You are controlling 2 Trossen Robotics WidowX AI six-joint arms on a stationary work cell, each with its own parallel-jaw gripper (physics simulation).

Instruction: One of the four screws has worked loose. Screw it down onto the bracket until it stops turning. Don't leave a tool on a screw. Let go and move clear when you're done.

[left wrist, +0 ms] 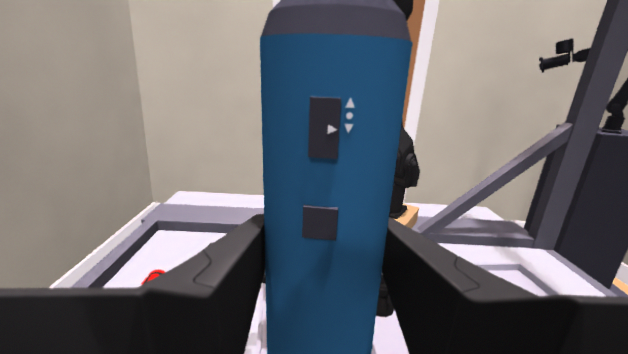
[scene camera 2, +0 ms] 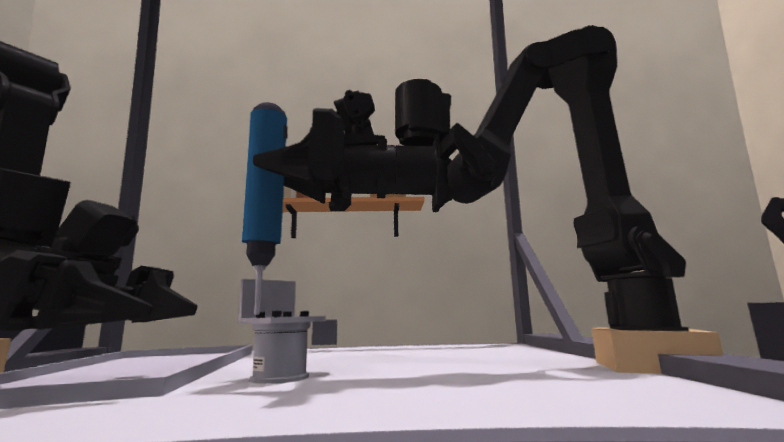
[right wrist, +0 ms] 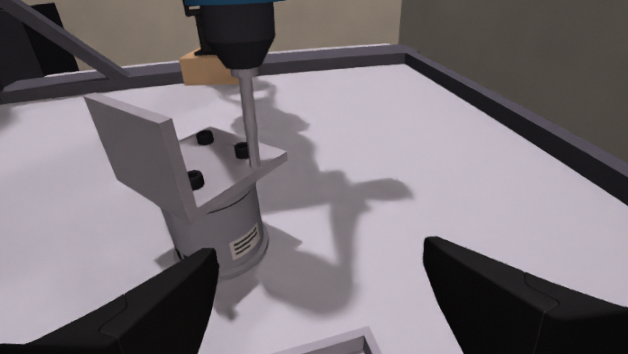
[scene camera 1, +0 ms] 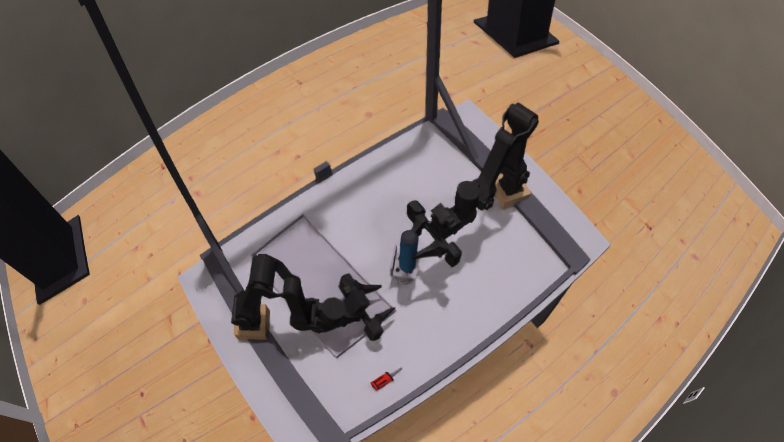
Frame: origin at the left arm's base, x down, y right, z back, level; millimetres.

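Seen in the pictures: left gripper, fingertip midpoint: (left wrist: 323, 227) (scene camera 2: 258, 167) (scene camera 1: 405, 251); right gripper, fingertip midpoint: (scene camera 2: 175, 311) (right wrist: 321, 255) (scene camera 1: 388, 297); left arm's base, link origin: (scene camera 2: 646, 329) (scene camera 1: 511, 185); right arm's base, link origin: (scene camera 1: 249, 319).
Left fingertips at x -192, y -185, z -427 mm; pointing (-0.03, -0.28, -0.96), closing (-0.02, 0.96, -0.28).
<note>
Pixels of each thing's top centre, then the offset from my left fingertips to it.
- blue electric screwdriver, top centre: (scene camera 2: 268, 108) (scene camera 1: 408, 234) dx -75, dy +3, dz +7 mm
- black screw, top centre: (right wrist: 242, 145) dx +162, dy +17, dz +21 mm
- grey motor, top centre: (right wrist: 201, 164) (scene camera 2: 282, 318) dx +171, dy +41, dz +14 mm
- red screwdriver, top centre: (left wrist: 141, 293) (scene camera 1: 387, 376) dx +206, dy -240, dz -142 mm
- shallow tray, top centre: (left wrist: 432, 318) (scene camera 2: 137, 359) (scene camera 1: 317, 281) dx +219, dy +101, dz -229 mm
My left gripper (scene camera 1: 415, 245) (left wrist: 323, 227) is shut on the blue electric screwdriver (scene camera 1: 407, 259) (scene camera 2: 263, 208) (left wrist: 332, 180) (right wrist: 239, 35), which is upright, bit down. The bit tip is at the near edge of the bracket (scene camera 2: 269, 293) (right wrist: 140, 150), beside one black screw (right wrist: 242, 150); I cannot tell if it touches a screw. Two more screws (right wrist: 205, 137) (right wrist: 195, 179) show in the right wrist view. Which is loose is unclear. The bracket lies on the grey motor (scene camera 2: 280, 351) (right wrist: 215, 232). My right gripper (scene camera 1: 386, 298) (scene camera 2: 172, 310) (right wrist: 321, 255) is open and empty, to the motor's left in scene camera 1.
A red screwdriver (scene camera 1: 381, 381) (left wrist: 154, 276) lies near the table's front edge. A shallow tray (scene camera 1: 318, 247) (scene camera 2: 82, 392) lies under and beside the right arm. Dark frame posts (scene camera 1: 433, 60) and beams border the table.
</note>
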